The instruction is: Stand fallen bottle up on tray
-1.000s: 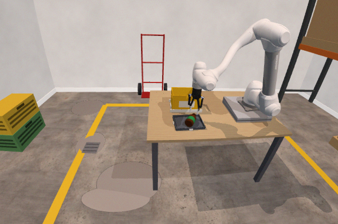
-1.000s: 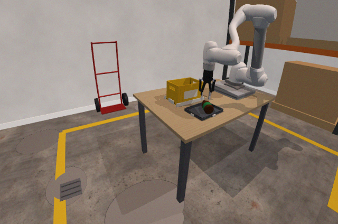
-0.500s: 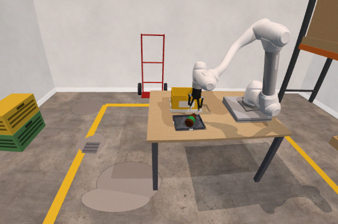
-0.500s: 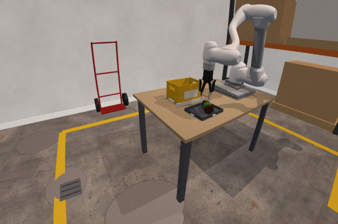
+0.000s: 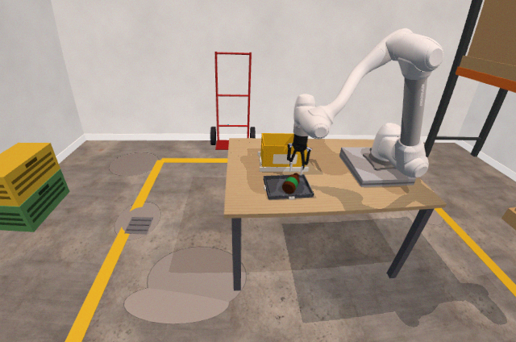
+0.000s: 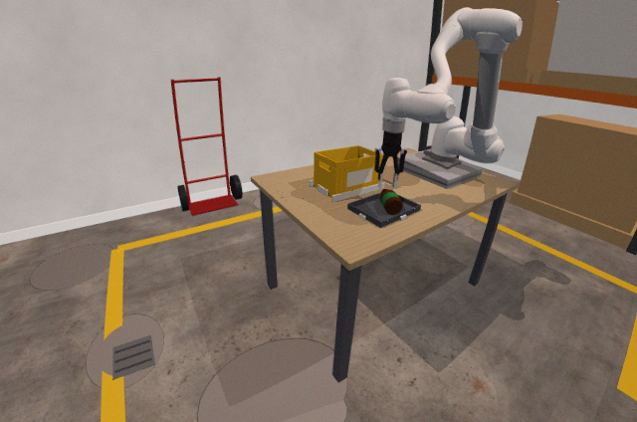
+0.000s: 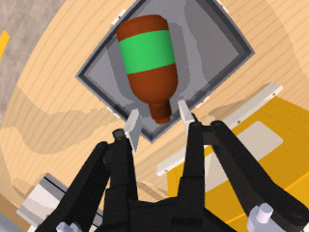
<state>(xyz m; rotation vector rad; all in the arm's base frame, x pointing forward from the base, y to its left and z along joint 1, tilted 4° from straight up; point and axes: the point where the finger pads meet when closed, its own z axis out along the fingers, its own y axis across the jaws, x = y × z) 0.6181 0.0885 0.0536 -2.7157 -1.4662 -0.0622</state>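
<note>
Right now the bottle is 30 mm ahead of my hand, 40 mm to the left of it and 60 mm below it. From my hand the other things lie so: dark tray: 50 mm ahead, 40 mm to the left, 90 mm below; yellow crate: 30 mm ahead, 230 mm to the right, 20 mm below.
</note>
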